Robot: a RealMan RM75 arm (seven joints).
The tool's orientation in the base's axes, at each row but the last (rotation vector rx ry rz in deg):
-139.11 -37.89 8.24
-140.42 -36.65 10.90
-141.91 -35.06 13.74
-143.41 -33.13 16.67
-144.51 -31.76 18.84
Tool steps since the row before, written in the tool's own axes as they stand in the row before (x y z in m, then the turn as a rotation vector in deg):
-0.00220 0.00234 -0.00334 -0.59 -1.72 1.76
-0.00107 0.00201 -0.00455 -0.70 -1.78 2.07
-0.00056 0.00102 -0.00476 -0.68 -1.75 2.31
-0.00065 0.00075 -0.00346 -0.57 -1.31 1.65
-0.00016 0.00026 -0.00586 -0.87 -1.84 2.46
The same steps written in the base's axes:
-0.00007 -0.00447 0.00120 -1.69 1.83 -0.44
0.00112 -0.00427 0.00253 -1.89 1.98 -0.66
0.00130 -0.00334 0.00335 -1.94 2.09 -0.87
0.00079 -0.00247 0.00249 -1.48 1.50 -0.58
0.00191 -0.00289 0.00473 -2.19 2.13 -0.93

